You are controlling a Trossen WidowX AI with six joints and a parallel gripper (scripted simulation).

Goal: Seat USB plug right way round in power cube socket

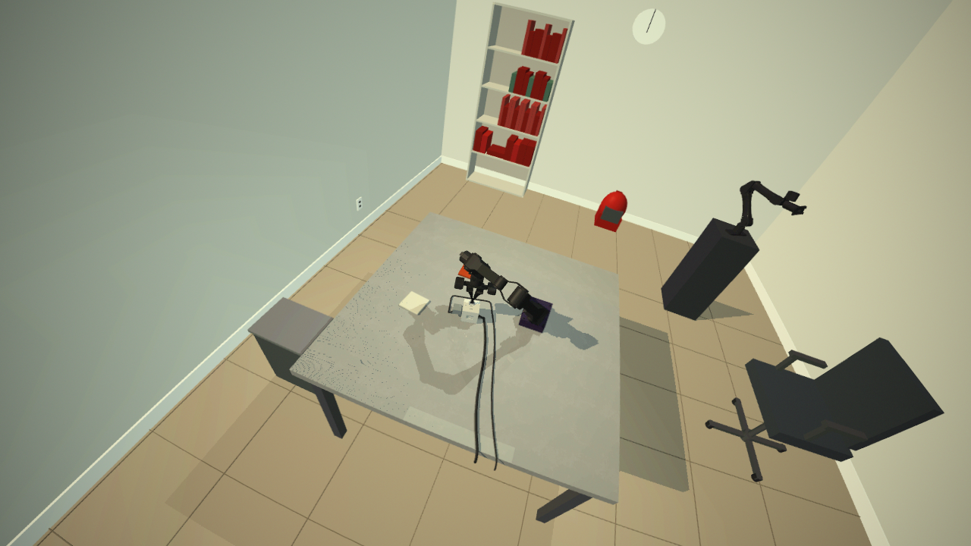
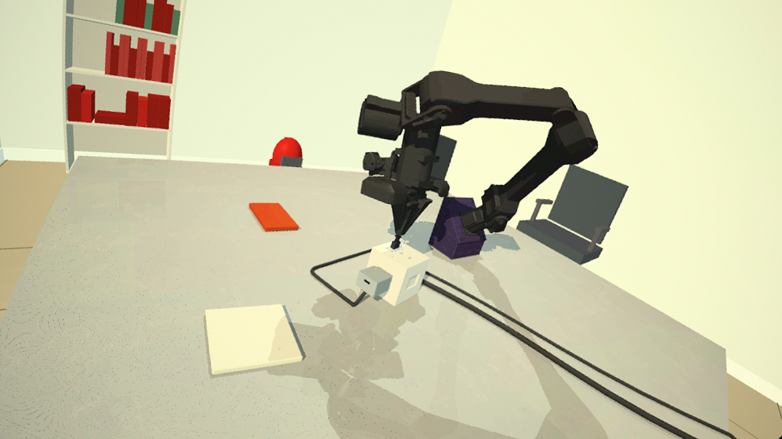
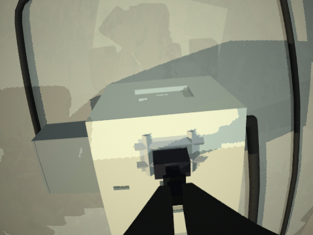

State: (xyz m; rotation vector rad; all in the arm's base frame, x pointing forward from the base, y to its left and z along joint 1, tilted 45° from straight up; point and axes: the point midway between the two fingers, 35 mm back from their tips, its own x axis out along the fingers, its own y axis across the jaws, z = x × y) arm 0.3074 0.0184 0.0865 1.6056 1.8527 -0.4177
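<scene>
The dark usb plug lies 20 mm below my gripper tip. Also, from my gripper tip: socket: 40 mm below; then orange pad: 120 mm ahead, 290 mm to the right, 100 mm below; then cream pad: 260 mm ahead, 60 mm to the left, 100 mm below.
</scene>
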